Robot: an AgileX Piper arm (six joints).
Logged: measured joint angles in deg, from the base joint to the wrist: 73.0 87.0 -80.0 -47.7 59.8 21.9; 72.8 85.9 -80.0 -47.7 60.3 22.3; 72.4 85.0 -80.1 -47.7 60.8 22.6; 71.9 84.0 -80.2 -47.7 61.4 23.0; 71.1 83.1 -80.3 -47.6 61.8 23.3; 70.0 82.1 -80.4 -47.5 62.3 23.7; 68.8 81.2 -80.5 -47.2 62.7 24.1; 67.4 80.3 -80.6 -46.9 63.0 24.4; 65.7 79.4 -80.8 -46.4 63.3 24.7; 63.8 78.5 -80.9 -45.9 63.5 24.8
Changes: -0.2 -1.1 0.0 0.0 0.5 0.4; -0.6 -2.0 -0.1 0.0 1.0 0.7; -1.1 -3.0 -0.2 0.0 1.6 1.1; -1.9 -3.9 -0.3 0.1 2.0 1.4; -3.0 -4.9 -0.4 0.2 2.5 1.8; -4.2 -5.8 -0.5 0.5 2.9 2.2; -5.6 -6.7 -0.6 0.8 3.2 2.5; -7.3 -7.6 -0.8 1.3 3.5 2.8; -9.2 -8.5 -0.9 1.8 3.7 2.9
